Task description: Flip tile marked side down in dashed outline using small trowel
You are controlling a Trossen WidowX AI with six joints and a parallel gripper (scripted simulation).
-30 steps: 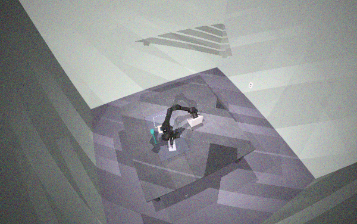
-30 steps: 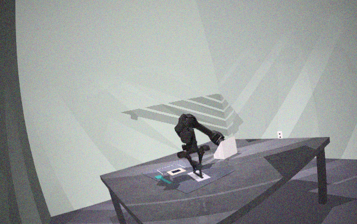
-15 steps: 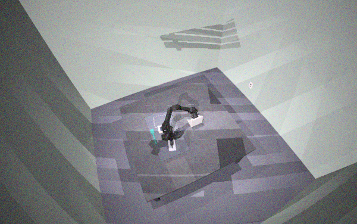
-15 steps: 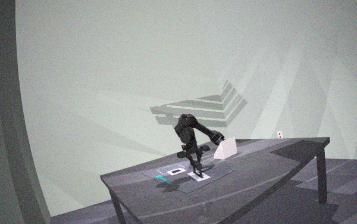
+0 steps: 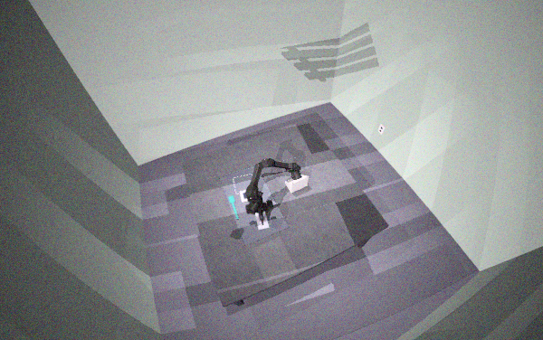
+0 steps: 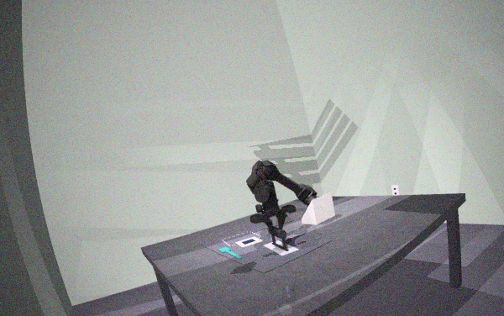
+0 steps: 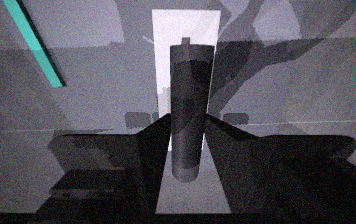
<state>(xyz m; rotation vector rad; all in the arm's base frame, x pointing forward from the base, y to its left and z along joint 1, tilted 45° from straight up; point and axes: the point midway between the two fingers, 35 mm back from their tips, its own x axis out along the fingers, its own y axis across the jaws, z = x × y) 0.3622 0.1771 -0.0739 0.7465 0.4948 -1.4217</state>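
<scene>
Right now the dark mat is 150 mm to the right of my gripper tip, 80 mm below it and 30 mm ahead of it. From my gripper tip the other things lie so: teal trowel (170 mm ahead, 160 mm to the right, 60 mm below); then tile (210 mm to the right, 60 mm below, 50 mm ahead).
</scene>
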